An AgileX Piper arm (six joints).
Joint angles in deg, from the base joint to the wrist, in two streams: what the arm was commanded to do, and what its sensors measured. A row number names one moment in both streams.
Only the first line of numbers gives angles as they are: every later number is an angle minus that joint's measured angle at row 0.
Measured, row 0:
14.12, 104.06, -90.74, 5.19, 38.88, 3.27
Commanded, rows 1 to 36:
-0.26, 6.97, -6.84, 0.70, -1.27, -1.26
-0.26, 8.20, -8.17, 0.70, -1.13, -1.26
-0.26, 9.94, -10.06, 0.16, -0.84, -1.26
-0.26, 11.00, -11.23, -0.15, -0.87, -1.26
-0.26, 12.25, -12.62, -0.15, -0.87, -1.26
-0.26, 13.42, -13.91, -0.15, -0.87, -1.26
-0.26, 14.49, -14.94, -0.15, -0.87, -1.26
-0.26, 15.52, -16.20, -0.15, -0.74, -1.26
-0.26, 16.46, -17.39, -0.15, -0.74, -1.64
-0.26, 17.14, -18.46, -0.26, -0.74, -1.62
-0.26, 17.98, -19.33, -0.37, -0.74, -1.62
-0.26, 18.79, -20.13, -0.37, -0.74, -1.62
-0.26, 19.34, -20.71, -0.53, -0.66, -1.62
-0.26, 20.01, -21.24, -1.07, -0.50, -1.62
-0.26, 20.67, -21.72, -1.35, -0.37, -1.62
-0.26, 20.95, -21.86, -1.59, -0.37, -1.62
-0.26, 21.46, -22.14, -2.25, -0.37, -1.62
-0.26, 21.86, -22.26, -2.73, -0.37, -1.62
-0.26, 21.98, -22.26, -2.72, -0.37, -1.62
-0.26, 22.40, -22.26, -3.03, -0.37, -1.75
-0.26, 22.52, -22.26, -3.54, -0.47, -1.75
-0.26, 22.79, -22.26, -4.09, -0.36, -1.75
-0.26, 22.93, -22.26, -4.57, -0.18, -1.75
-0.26, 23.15, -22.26, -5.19, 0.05, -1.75
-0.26, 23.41, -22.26, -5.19, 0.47, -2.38
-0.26, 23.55, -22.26, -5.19, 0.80, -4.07
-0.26, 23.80, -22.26, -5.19, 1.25, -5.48
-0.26, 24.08, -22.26, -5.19, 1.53, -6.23
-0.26, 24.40, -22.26, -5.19, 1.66, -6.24
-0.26, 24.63, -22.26, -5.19, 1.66, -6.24
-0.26, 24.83, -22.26, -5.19, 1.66, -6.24
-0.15, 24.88, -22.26, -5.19, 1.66, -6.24
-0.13, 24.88, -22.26, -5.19, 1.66, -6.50
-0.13, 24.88, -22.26, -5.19, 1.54, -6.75
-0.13, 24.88, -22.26, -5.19, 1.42, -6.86
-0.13, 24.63, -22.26, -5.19, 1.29, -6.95
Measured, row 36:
-0.12, 25.12, -21.43, -5.19, 1.90, -5.87
